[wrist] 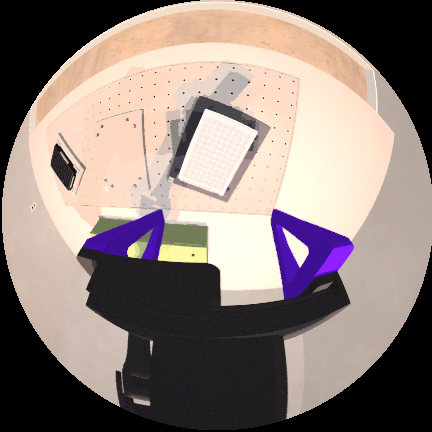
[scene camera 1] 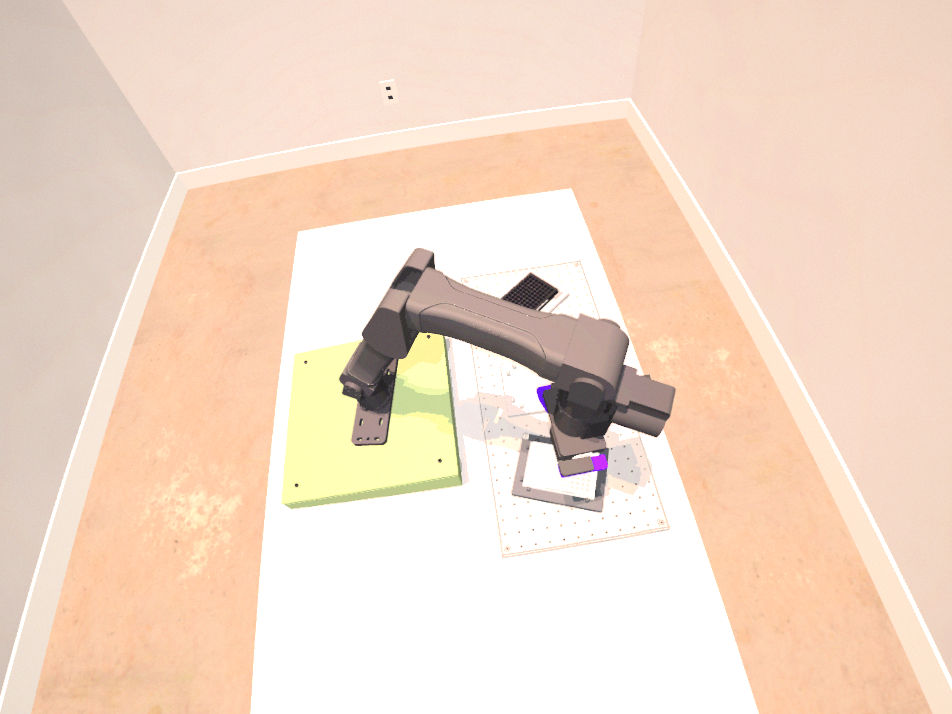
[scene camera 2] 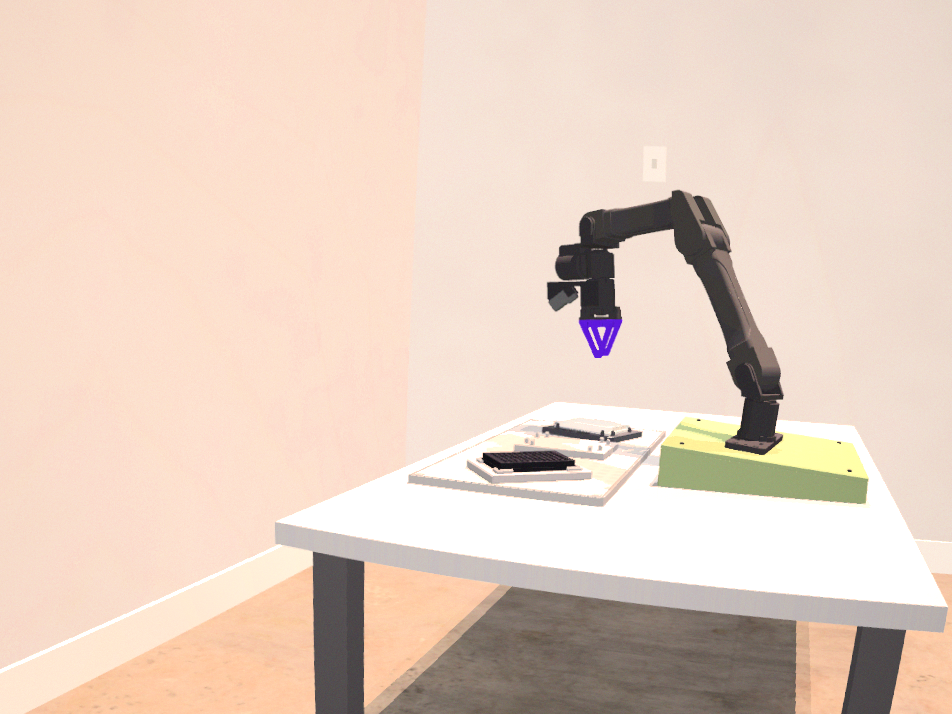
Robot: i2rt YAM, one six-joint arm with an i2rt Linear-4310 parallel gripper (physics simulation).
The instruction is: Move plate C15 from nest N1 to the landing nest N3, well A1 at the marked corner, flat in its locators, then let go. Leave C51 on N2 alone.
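Observation:
My gripper (scene camera 1: 572, 430) (scene camera 2: 599, 355) (wrist: 217, 214) is open and empty, high above the board near the dark grey nest. A white gridded plate (scene camera 1: 540, 474) (scene camera 2: 590, 425) (wrist: 217, 152) lies in the dark grey nest (scene camera 1: 538, 496) (scene camera 2: 624, 436) (wrist: 247, 160), ahead of the fingertips in the wrist view. A black plate (scene camera 1: 530, 289) (scene camera 2: 529, 460) (wrist: 63, 167) lies in a white nest (scene camera 2: 530, 476) at the far end. An empty pale nest (scene camera 1: 526, 399) (scene camera 2: 565, 450) (wrist: 120, 150) with small locators is between them, partly hidden by the arm in scene camera 1. Plate and nest labels and the marked corner are not legible.
The nests stand on a perforated board (scene camera 1: 538, 530) (scene camera 2: 507, 492) (wrist: 285, 100) on the white table (scene camera 1: 461, 614) (scene camera 2: 538, 537) (wrist: 340, 150). The arm's base is on a yellow-green block (scene camera 1: 369, 476) (scene camera 2: 761, 476) (wrist: 175, 235) beside the board.

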